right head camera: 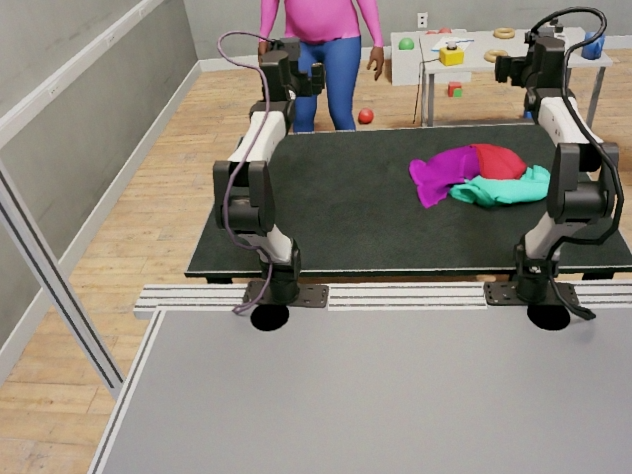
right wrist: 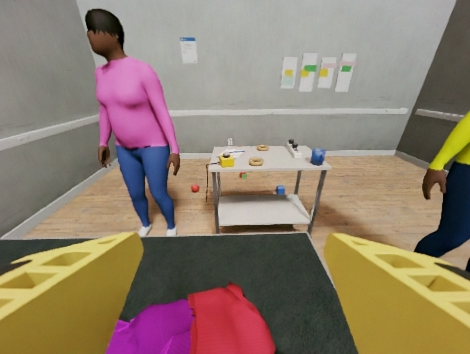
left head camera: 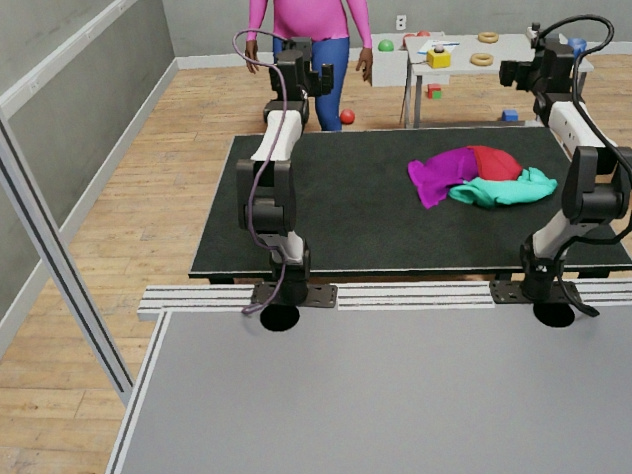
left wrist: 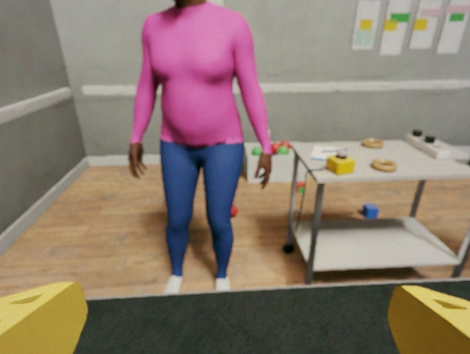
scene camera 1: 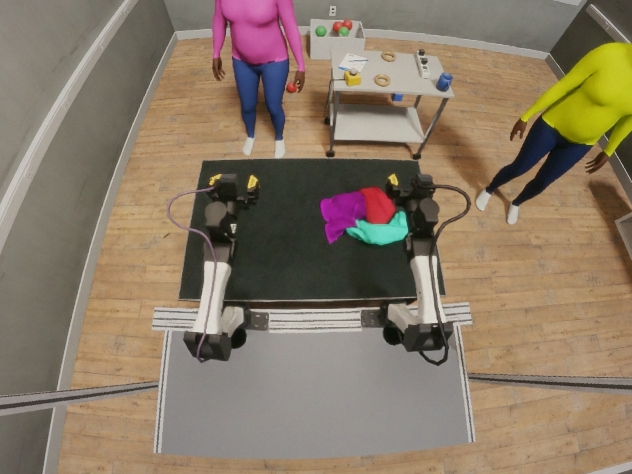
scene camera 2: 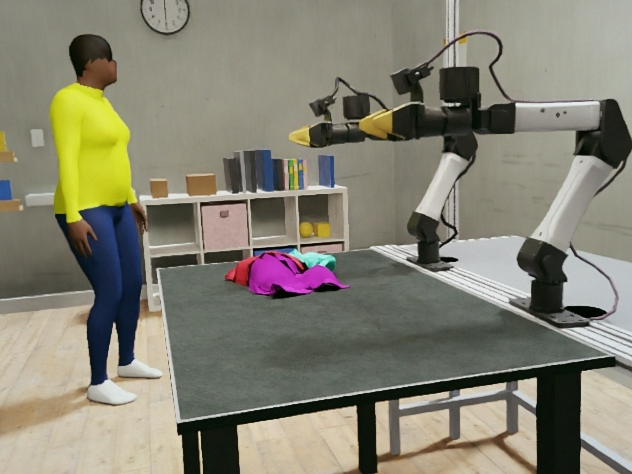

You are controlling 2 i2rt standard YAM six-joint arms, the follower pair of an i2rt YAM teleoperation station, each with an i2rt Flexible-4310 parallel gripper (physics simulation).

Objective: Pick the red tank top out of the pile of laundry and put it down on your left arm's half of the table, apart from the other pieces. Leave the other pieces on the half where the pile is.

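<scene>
The red tank top [left head camera: 497, 163] [right head camera: 500, 162] [scene camera 1: 378, 205] [scene camera 2: 238, 271] [right wrist: 227, 322] lies bunched at the back of the pile. A purple piece [left head camera: 446, 173] [right head camera: 445, 172] [scene camera 1: 343, 210] [scene camera 2: 278, 272] [right wrist: 162, 325] lies against its left side in the head views, and a turquoise piece [left head camera: 505, 191] [right head camera: 502, 190] [scene camera 1: 380, 232] [scene camera 2: 319, 259] lies at its front. The pile is on the right half of the table in the head views. My left gripper [scene camera 1: 233, 182] [left wrist: 236, 297] is open and empty, raised over the back left of the table. My right gripper [right wrist: 233, 241] is open and empty, raised above and behind the pile.
The dark table [left head camera: 357, 229] [right head camera: 357, 229] [scene camera 1: 285, 265] [scene camera 2: 357, 346] stands in front of the arm bases. A person in pink [scene camera 1: 260, 35] [left wrist: 200, 80] and a cart [scene camera 1: 377, 122] [left wrist: 375, 250] are behind it. A person in yellow [scene camera 1: 587, 102] [scene camera 2: 94, 147] stands beyond its right side in scene camera 1.
</scene>
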